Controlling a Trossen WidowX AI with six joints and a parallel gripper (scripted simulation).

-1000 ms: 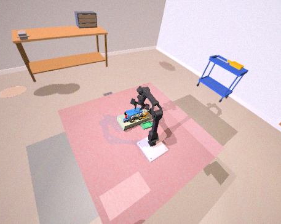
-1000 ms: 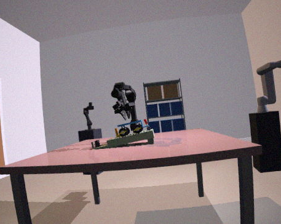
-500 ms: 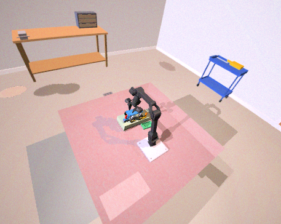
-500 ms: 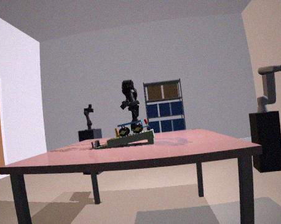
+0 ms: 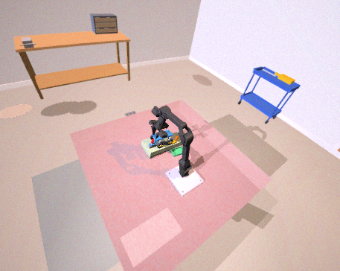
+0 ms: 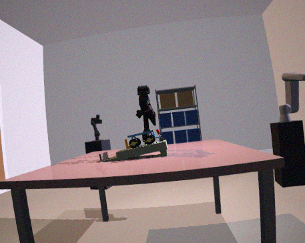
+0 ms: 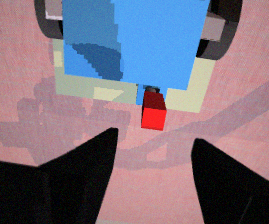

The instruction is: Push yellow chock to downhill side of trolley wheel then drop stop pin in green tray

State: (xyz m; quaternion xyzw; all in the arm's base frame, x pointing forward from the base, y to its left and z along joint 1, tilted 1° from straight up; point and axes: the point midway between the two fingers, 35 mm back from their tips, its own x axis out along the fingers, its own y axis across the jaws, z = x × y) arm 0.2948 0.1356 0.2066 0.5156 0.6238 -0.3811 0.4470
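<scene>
My gripper tip is 2 cm to the right of the stop pin and 6 cm above it. The rest, counted from my gripper tip: yellow chock 19 cm to the right, 11 cm below; pale green ramp 4 cm ahead, 9 cm to the right, 15 cm below; blue-topped trolley 3 cm ahead, 9 cm to the right, 8 cm below.
</scene>
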